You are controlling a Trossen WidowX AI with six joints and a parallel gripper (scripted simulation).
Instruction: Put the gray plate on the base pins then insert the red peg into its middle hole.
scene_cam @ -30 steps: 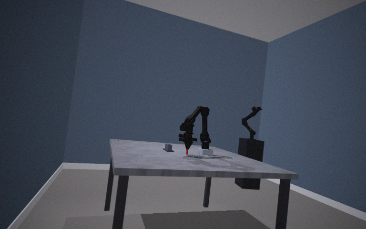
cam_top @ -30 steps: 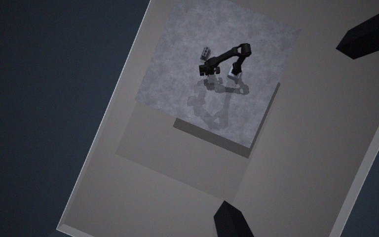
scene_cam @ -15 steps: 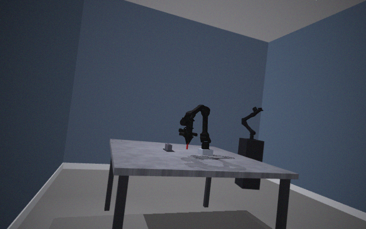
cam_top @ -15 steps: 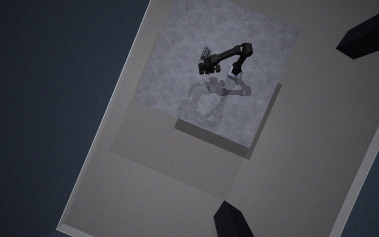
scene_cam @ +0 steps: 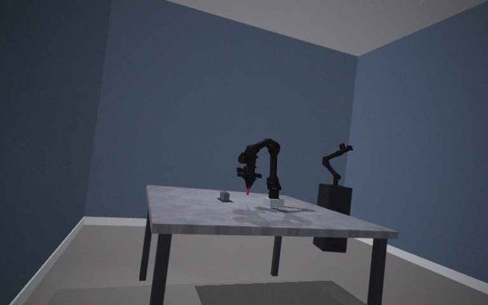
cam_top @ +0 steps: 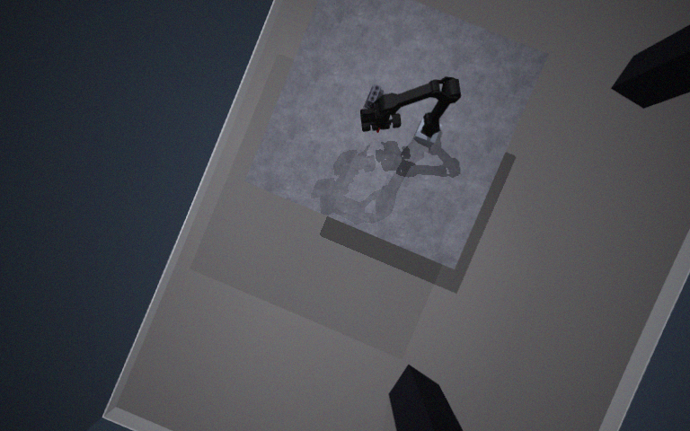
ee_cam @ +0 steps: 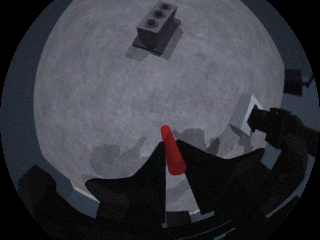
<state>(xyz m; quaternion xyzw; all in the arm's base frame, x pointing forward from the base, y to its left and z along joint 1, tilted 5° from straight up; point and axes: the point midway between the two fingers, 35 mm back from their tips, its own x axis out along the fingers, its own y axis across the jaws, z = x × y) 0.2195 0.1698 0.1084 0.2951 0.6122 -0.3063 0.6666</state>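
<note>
Right now the gray plate is 170 mm to the right of my gripper tip, 130 mm ahead of it and 70 mm below it. The rest, counted from my gripper tip: red peg (right at my gripper tip); dark base (170 mm to the right, 130 mm ahead, 110 mm below).
</note>
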